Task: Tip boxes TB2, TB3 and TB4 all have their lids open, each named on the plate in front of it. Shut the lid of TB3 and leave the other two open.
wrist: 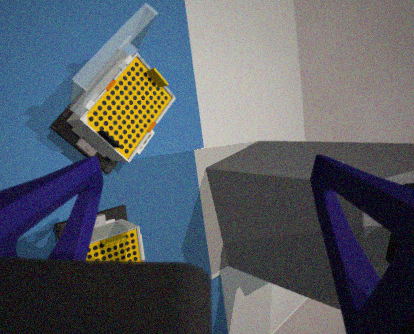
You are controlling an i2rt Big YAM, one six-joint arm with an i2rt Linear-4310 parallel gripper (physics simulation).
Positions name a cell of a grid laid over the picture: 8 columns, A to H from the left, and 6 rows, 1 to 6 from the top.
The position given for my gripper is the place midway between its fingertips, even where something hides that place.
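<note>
My own gripper (D4) is there for me to see, and so is a perforated rack (C5).
</note>
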